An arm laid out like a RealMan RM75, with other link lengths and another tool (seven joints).
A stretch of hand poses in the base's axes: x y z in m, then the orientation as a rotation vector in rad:
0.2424, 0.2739, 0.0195, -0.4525, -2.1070, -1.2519
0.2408, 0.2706, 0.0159, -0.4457, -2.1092, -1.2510
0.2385, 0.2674, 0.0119, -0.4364, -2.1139, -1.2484
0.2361, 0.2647, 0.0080, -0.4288, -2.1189, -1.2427
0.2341, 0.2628, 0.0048, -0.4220, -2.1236, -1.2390
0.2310, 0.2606, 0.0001, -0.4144, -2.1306, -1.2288
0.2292, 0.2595, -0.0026, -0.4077, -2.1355, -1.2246
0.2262, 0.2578, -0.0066, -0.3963, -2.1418, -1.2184
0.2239, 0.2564, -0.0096, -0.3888, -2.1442, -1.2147
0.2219, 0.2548, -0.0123, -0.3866, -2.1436, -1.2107
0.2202, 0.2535, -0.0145, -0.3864, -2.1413, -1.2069
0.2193, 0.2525, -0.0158, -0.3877, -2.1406, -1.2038
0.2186, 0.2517, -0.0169, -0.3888, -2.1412, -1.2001
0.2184, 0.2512, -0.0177, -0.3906, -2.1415, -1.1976
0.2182, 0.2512, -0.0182, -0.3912, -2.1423, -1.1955
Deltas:
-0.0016, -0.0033, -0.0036, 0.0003, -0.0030, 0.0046
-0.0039, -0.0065, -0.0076, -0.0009, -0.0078, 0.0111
-0.0063, -0.0092, -0.0115, -0.0043, -0.0111, 0.0177
-0.0083, -0.0111, -0.0147, -0.0068, -0.0148, 0.0230
-0.0114, -0.0133, -0.0194, -0.0136, -0.0177, 0.0312
-0.0132, -0.0144, -0.0221, -0.0165, -0.0214, 0.0365
-0.0162, -0.0161, -0.0261, -0.0198, -0.0266, 0.0456
-0.0185, -0.0175, -0.0291, -0.0210, -0.0289, 0.0517
-0.0205, -0.0191, -0.0318, -0.0223, -0.0272, 0.0550
-0.0222, -0.0204, -0.0340, -0.0233, -0.0238, 0.0573
-0.0231, -0.0214, -0.0353, -0.0250, -0.0215, 0.0579
-0.0238, -0.0222, -0.0364, -0.0276, -0.0201, 0.0587
-0.0240, -0.0227, -0.0372, -0.0296, -0.0188, 0.0585
-0.0242, -0.0227, -0.0377, -0.0312, -0.0183, 0.0588

